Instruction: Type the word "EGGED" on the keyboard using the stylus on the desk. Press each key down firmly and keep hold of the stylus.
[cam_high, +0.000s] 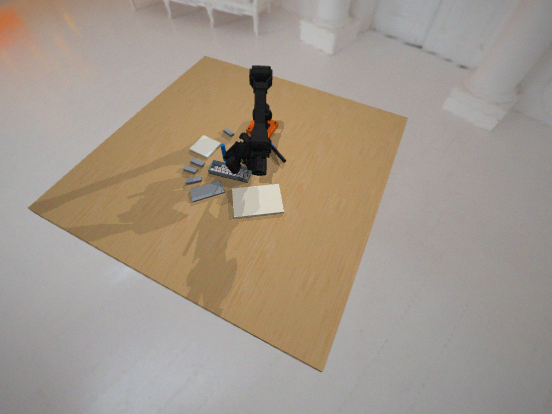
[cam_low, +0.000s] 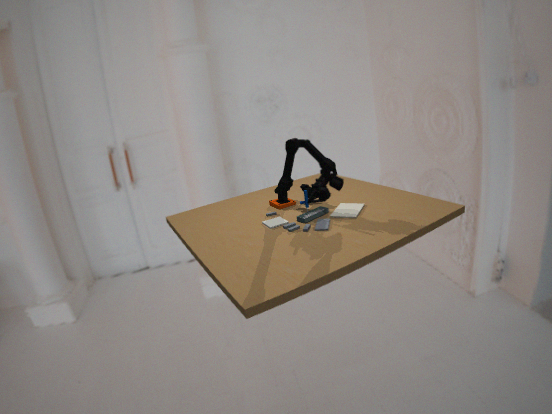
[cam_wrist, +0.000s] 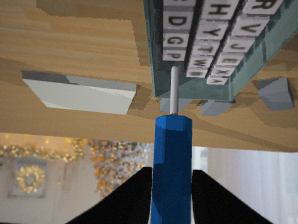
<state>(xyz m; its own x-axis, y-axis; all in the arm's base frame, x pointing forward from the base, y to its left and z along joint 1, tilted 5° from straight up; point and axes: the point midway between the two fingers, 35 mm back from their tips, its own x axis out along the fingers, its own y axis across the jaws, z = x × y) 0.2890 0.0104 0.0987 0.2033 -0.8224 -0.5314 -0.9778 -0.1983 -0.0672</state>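
Now: gripper tip 7 cm above the E key, 4 cm short of it and 1 cm to the left of it. Round my gripper tip: grey slab (14 cm ahead, 8 cm below, 1 cm to the right).
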